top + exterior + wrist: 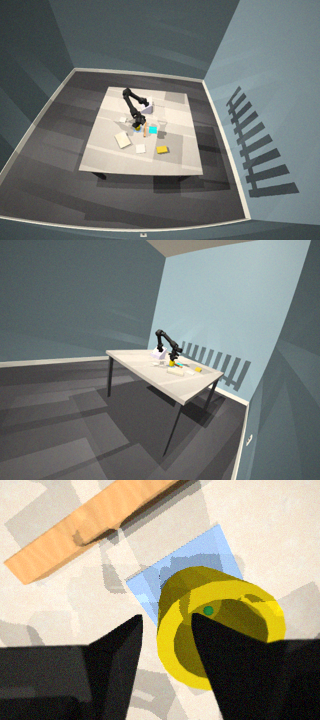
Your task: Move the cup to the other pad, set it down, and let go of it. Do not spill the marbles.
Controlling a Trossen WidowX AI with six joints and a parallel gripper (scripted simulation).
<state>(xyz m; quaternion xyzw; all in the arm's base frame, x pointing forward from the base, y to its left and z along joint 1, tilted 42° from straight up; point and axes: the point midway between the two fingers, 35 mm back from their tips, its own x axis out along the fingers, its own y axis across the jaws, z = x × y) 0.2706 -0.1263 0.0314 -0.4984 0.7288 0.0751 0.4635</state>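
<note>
Now: gripper tip 20 mm short of the yellow cup, 20 mm to the left of it and 10 mm above it. From my gripper tip the other things lie so: yellow block: 320 mm ahead, 240 mm to the left, 30 mm below; wooden stick: 30 mm ahead, 80 mm to the left, 40 mm below; light blue pad: 20 mm ahead, 20 mm to the right, 60 mm below.
</note>
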